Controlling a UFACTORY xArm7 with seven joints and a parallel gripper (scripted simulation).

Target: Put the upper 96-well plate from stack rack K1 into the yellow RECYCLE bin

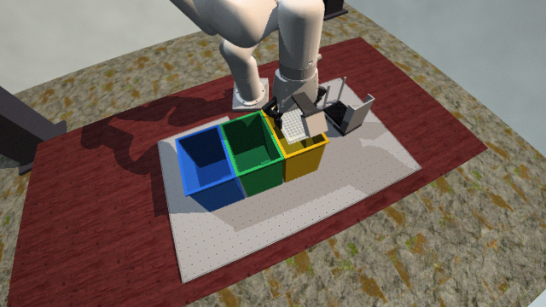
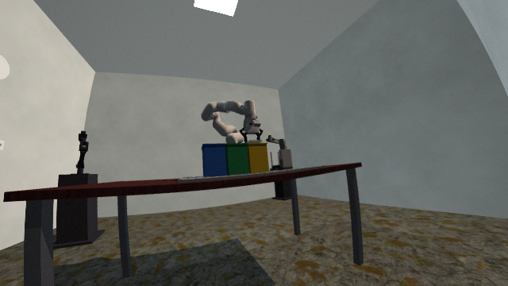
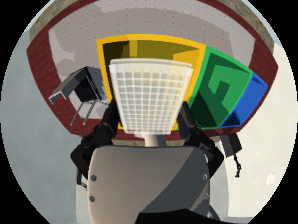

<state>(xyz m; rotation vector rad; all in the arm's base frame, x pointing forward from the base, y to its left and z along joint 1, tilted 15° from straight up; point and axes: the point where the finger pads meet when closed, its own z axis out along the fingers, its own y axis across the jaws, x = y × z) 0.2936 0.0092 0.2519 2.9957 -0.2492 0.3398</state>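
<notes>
Right now the white 96-well plate is 10 mm below my hand. Also, from my hand: blue bin 50 mm behind, 260 mm to the right, 120 mm below; green bin 20 mm behind, 130 mm to the right, 120 mm below; yellow bin 120 mm below.
</notes>
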